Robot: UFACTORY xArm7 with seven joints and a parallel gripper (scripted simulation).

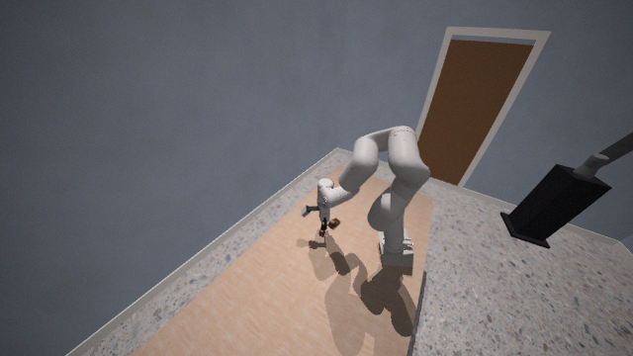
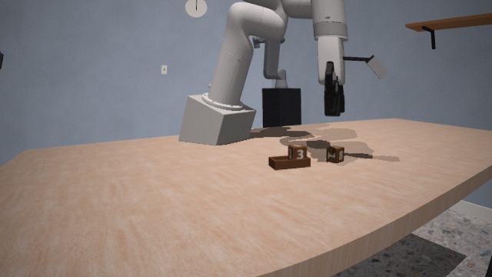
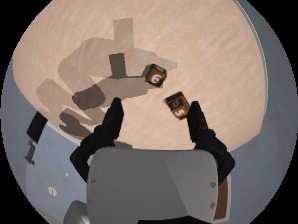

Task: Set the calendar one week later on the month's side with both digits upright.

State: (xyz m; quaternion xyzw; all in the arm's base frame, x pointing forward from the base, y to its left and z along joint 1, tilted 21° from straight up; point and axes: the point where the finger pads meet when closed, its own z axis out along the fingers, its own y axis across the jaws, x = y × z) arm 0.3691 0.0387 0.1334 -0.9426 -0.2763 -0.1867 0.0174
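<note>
The cube is 90 mm below my hand. The rest, counted from my hand: brown wooden tray 30 mm behind, 100 mm to the right, 100 mm below.
</note>
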